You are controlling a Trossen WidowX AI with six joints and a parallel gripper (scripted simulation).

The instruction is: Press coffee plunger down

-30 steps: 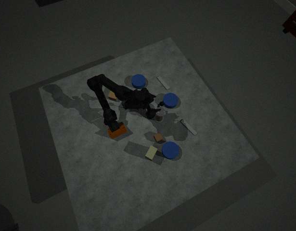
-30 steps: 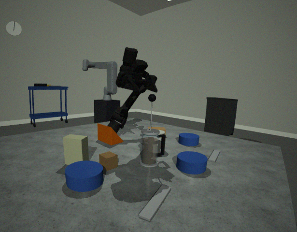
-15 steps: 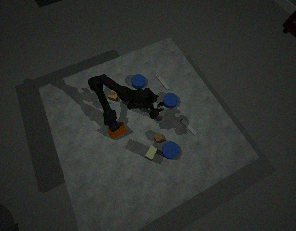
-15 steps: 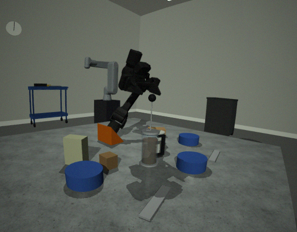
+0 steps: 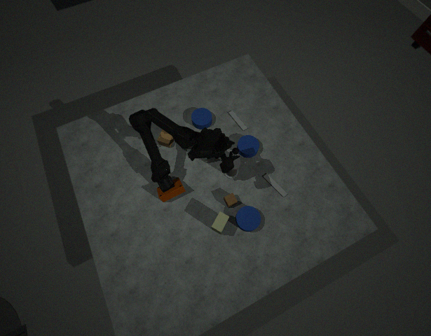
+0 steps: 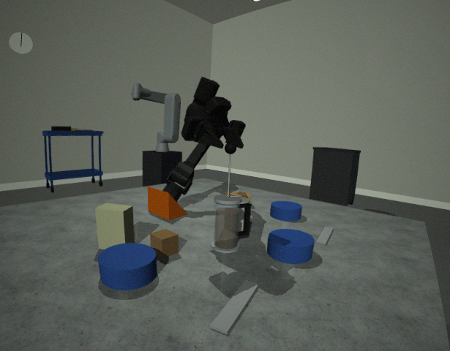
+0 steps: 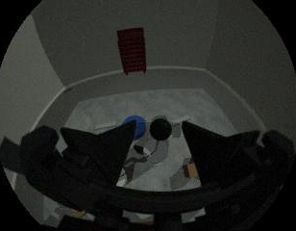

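Right now my gripper tip is 10 mm to the right of the glass coffee press and 140 mm above it. The rest, counted from my gripper tip: white cylinder (60 mm behind, 150 mm to the left, 220 mm below); small brown cube (110 mm behind, 130 mm to the right, 240 mm below); cream block (220 mm behind, 200 mm to the right, 210 mm below).
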